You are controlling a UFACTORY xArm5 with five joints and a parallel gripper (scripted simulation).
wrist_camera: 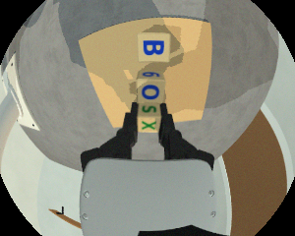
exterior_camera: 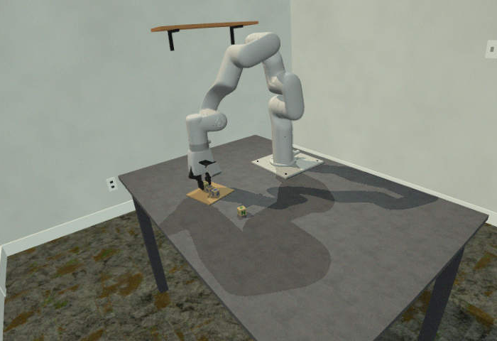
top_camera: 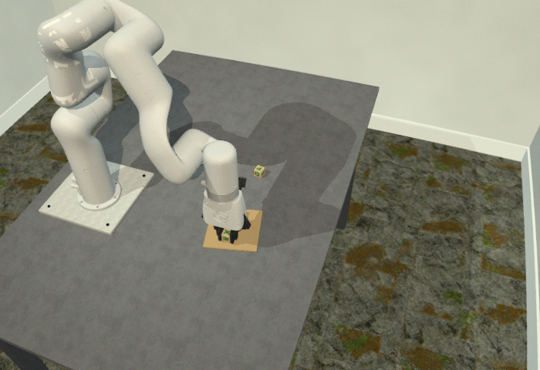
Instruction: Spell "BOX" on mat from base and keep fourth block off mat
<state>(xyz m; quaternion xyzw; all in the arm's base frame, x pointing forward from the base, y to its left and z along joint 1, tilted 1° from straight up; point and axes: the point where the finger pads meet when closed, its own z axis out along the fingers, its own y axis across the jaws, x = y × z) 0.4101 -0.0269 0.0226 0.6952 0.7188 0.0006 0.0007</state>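
My gripper is now 1 cm above the X block. From my hand the other things lie so: B block: 8 cm to the left, 1 cm below; tan mat: 4 cm to the left, 3 cm below; O block: 4 cm to the left, 1 cm below.
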